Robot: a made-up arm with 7 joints. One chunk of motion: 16 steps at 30 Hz.
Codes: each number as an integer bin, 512 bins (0 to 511) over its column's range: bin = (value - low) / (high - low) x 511, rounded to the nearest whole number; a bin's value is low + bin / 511 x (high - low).
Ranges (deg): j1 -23..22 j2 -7..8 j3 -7..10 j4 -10..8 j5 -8..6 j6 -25..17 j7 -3..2
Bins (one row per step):
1: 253 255 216 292 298 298 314
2: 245 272 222 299 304 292 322
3: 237 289 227 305 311 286 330
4: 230 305 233 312 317 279 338
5: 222 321 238 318 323 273 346
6: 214 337 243 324 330 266 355
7: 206 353 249 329 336 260 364
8: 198 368 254 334 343 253 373
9: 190 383 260 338 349 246 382
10: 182 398 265 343 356 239 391
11: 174 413 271 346 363 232 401
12: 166 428 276 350 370 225 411
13: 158 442 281 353 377 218 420
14: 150 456 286 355 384 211 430
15: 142 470 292 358 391 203 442
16: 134 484 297 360 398 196 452
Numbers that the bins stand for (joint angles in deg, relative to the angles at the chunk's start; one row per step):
1: -0.72 0.49 0.19 0.29 0.16 -0.51 0.07
2: -1.42 0.98 0.39 0.53 0.33 -1.00 0.15
3: -2.13 1.48 0.55 0.74 0.52 -1.49 0.23
4: -2.75 1.95 0.75 0.99 0.68 -2.07 0.31
5: -3.45 2.42 0.92 1.20 0.85 -2.56 0.39
6: -4.15 2.89 1.08 1.41 1.04 -3.14 0.47
7: -4.86 3.36 1.28 1.59 1.21 -3.63 0.56
8: -5.56 3.80 1.45 1.77 1.40 -4.21 0.65
9: -6.27 4.24 1.65 1.91 1.56 -4.78 0.74
10: -6.97 4.68 1.82 2.08 1.75 -5.36 0.83
11: -7.68 5.12 2.02 2.19 1.95 -5.93 0.92
12: -8.38 5.56 2.18 2.33 2.14 -6.51 1.02
13: -9.09 5.97 2.35 2.43 2.33 -7.08 1.11
14: -9.79 6.39 2.51 2.50 2.52 -7.66 1.21
15: -10.50 6.80 2.71 2.61 2.71 -8.32 1.32
16: -11.20 7.21 2.88 2.68 2.90 -8.89 1.42

